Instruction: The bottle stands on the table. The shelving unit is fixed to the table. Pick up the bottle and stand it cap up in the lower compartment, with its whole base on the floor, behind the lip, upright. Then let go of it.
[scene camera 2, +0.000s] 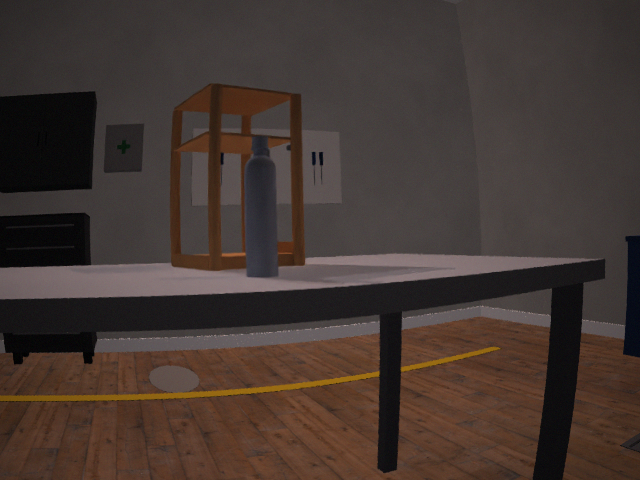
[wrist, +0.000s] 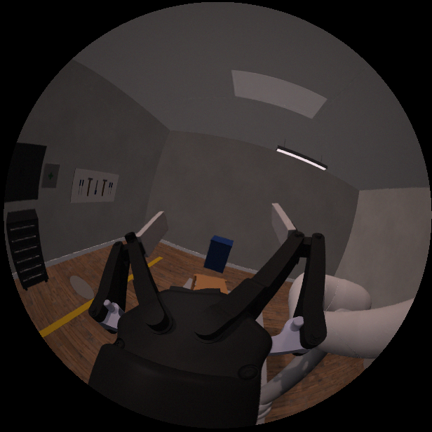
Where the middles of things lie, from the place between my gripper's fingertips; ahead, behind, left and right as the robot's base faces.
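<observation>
Orange shelving unit (scene camera 2: 217, 99): 710 mm ahead of my hand, 90 mm to the left of it, 750 mm below it. Blue-grey bottle (scene camera 2: 261, 243): far ahead of my hand, far to the right of it and far below it. Going by their middles, of the things named here the orange shelving unit is the nearest to my hand.
</observation>
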